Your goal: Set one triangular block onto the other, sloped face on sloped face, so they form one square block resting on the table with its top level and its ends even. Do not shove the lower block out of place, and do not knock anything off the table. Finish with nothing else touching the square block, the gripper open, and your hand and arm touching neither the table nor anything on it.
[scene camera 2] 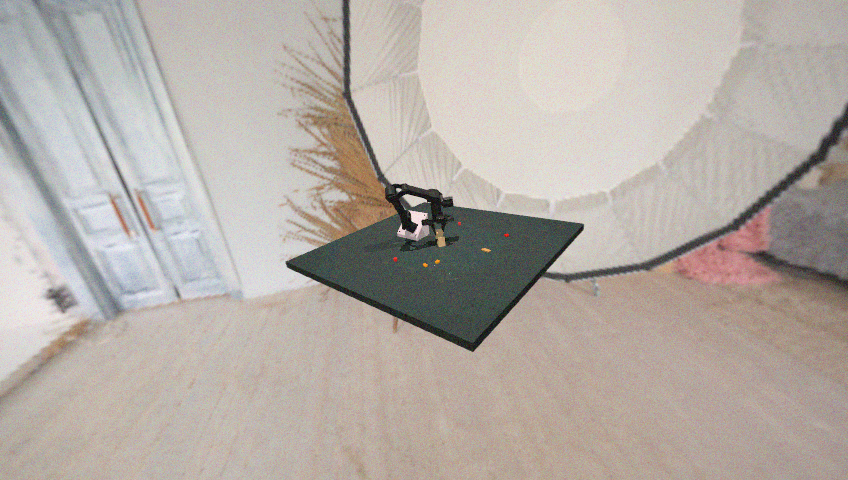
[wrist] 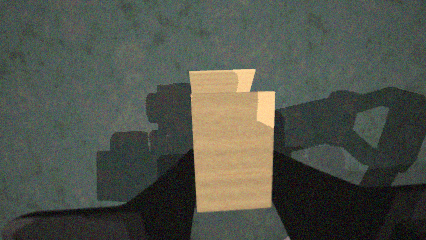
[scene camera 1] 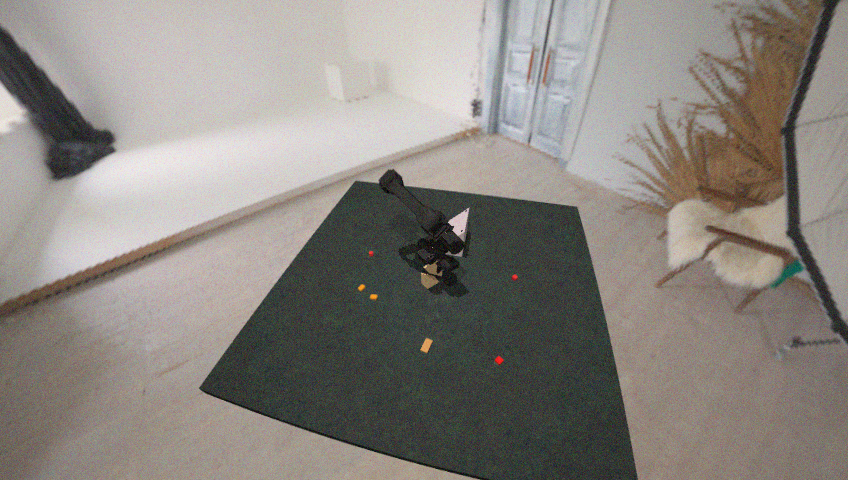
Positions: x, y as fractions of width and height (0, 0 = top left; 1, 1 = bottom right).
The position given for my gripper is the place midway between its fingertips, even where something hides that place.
My gripper (scene camera 1: 0.51, 0.56) holds a tan triangular block (wrist: 0.55, 0.56). Also in view: a tan triangular block (wrist: 0.51, 0.34).
My gripper is seen too in the wrist view (wrist: 0.53, 0.64).
